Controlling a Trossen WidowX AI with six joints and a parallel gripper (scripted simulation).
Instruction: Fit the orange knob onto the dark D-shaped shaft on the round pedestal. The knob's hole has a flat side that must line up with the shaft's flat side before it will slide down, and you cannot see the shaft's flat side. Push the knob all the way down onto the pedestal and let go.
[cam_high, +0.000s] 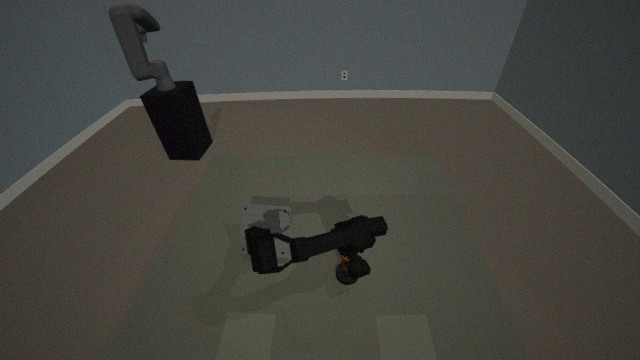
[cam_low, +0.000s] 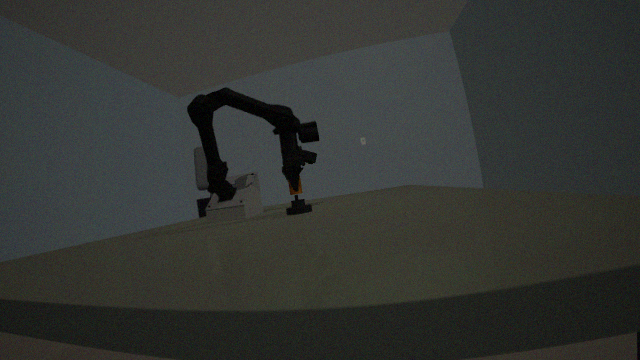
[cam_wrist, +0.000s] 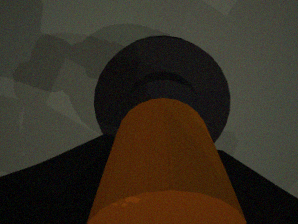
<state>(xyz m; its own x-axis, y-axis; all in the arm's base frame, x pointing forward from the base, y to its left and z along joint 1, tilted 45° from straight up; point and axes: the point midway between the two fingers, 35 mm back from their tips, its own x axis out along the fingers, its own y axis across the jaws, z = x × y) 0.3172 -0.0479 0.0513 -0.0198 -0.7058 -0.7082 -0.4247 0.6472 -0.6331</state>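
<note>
Now: gripper tip 2 cm below the orange knob. Round my gripper tip: dark pedestal (4 cm below).
</note>
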